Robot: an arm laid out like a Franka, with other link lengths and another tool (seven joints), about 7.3 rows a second.
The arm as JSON. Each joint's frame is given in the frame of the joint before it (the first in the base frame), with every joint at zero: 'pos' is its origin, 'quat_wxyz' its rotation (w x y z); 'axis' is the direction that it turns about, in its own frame. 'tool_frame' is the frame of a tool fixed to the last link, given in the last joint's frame.
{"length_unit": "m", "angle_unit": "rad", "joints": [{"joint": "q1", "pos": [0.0, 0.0, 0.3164], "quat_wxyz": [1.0, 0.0, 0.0, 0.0], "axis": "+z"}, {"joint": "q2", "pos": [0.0, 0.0, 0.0], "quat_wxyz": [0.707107, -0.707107, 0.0, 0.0], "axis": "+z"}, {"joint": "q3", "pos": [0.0, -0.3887, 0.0], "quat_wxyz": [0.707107, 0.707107, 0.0, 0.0], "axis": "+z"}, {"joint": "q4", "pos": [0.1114, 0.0, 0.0], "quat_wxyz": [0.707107, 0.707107, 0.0, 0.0], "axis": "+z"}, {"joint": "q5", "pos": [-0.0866, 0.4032, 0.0], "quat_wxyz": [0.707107, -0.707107, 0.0, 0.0], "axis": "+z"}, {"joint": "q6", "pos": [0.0, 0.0, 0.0], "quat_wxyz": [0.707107, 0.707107, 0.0, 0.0], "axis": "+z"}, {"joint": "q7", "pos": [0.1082, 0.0, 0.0], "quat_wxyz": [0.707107, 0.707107, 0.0, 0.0], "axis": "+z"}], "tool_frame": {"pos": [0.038, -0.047, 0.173], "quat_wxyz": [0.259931, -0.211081, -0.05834, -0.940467]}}
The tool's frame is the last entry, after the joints.
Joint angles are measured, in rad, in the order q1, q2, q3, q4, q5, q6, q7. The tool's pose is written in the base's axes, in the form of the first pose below.
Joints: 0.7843, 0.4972, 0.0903, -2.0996, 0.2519, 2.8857, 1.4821
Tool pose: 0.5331 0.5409 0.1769 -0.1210 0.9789 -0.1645 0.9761 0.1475 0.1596
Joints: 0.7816, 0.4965, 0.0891, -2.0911, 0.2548, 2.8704, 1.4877
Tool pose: 0.5360 0.5402 0.1783 -0.1133 0.9798 -0.1645 0.9787 0.1386 0.1512
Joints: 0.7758, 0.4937, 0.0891, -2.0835, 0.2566, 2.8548, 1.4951
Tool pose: 0.5398 0.5383 0.1809 -0.1030 0.9811 -0.1637 0.9816 0.1269 0.1430
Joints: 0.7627, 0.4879, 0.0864, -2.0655, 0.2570, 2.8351, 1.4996
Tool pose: 0.5516 0.5345 0.1901 -0.0860 0.9837 -0.1580 0.9836 0.1090 0.1435
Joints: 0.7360, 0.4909, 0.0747, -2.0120, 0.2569, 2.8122, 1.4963
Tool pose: 0.5842 0.5272 0.2098 -0.0517 0.9888 -0.1399 0.9834 0.0748 0.1656
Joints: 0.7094, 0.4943, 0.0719, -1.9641, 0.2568, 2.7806, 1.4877
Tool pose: 0.6091 0.5215 0.2255 -0.0341 0.9912 -0.1281 0.9829 0.0564 0.1751
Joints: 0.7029, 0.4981, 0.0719, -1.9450, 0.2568, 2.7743, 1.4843
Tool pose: 0.6169 0.5220 0.2312 -0.0305 0.9921 -0.1214 0.9819 0.0525 0.1821
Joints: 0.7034, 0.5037, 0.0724, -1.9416, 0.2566, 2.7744, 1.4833
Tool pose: 0.6170 0.5232 0.2285 -0.0326 0.9919 -0.1226 0.9820 0.0546 0.1806
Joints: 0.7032, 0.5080, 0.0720, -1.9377, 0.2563, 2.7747, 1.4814
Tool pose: 0.6182 0.5237 0.2271 -0.0338 0.9918 -0.1231 0.9819 0.0559 0.1812
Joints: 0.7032, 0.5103, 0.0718, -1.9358, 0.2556, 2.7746, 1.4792
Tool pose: 0.6186 0.5241 0.2263 -0.0360 0.9916 -0.1241 0.9816 0.0584 0.1817
